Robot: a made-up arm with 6 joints. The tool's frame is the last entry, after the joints.
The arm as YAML. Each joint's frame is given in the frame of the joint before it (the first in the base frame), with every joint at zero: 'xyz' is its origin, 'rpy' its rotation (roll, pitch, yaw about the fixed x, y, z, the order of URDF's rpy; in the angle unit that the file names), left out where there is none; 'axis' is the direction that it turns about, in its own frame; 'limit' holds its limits. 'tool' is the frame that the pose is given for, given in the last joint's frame.
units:
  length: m
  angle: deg
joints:
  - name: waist
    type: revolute
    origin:
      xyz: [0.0, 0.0, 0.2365]
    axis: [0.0, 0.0, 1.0]
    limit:
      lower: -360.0
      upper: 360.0
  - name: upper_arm
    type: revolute
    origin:
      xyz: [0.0, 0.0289, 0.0]
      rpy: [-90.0, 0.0, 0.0]
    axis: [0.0, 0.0, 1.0]
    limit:
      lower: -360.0
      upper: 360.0
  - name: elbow
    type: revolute
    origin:
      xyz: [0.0, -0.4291, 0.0]
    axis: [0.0, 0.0, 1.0]
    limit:
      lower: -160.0
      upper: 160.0
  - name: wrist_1
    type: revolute
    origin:
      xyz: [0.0, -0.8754, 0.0]
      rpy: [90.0, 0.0, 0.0]
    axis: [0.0, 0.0, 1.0]
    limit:
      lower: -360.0
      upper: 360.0
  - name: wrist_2
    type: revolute
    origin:
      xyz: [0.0, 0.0, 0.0]
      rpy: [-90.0, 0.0, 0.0]
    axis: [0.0, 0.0, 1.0]
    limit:
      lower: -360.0
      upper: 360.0
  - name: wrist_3
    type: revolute
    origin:
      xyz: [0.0, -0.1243, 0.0]
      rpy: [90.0, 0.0, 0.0]
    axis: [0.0, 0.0, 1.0]
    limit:
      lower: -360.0
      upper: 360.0
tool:
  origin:
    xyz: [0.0, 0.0, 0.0]
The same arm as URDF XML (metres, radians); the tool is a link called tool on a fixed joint. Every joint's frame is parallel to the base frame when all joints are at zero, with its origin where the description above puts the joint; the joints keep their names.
<robot name="arm">
  <joint name="waist" type="revolute">
    <parent link="base"/>
    <child link="link1"/>
    <origin xyz="0 0 0.2365"/>
    <axis xyz="0 0 1"/>
    <limit lower="-6.2832" upper="6.2832"/>
  </joint>
  <joint name="upper_arm" type="revolute">
    <parent link="link1"/>
    <child link="link2"/>
    <origin xyz="0 0.0289 0"/>
    <axis xyz="0 1 0"/>
    <limit lower="-6.2832" upper="6.2832"/>
  </joint>
  <joint name="elbow" type="revolute">
    <parent link="link2"/>
    <child link="link3"/>
    <origin xyz="0 0 0.4291"/>
    <axis xyz="0 1 0"/>
    <limit lower="-2.7925" upper="2.7925"/>
  </joint>
  <joint name="wrist_1" type="revolute">
    <parent link="link3"/>
    <child link="link4"/>
    <origin xyz="0 0 0.8754"/>
    <axis xyz="0 0 1"/>
    <limit lower="-6.2832" upper="6.2832"/>
  </joint>
  <joint name="wrist_2" type="revolute">
    <parent link="link4"/>
    <child link="link5"/>
    <origin xyz="0 0 0"/>
    <axis xyz="0 1 0"/>
    <limit lower="-6.2832" upper="6.2832"/>
  </joint>
  <joint name="wrist_3" type="revolute">
    <parent link="link5"/>
    <child link="link6"/>
    <origin xyz="0 0 0.1243"/>
    <axis xyz="0 0 1"/>
    <limit lower="-6.2832" upper="6.2832"/>
  </joint>
  <joint name="tool_fixed" type="fixed">
    <parent link="link6"/>
    <child link="tool"/>
    <origin xyz="0 0 0"/>
  </joint>
  <link name="base"/>
  <link name="link1"/>
  <link name="link2"/>
  <link name="link3"/>
  <link name="link4"/>
  <link name="link5"/>
  <link name="link6"/>
  <link name="tool"/>
</robot>

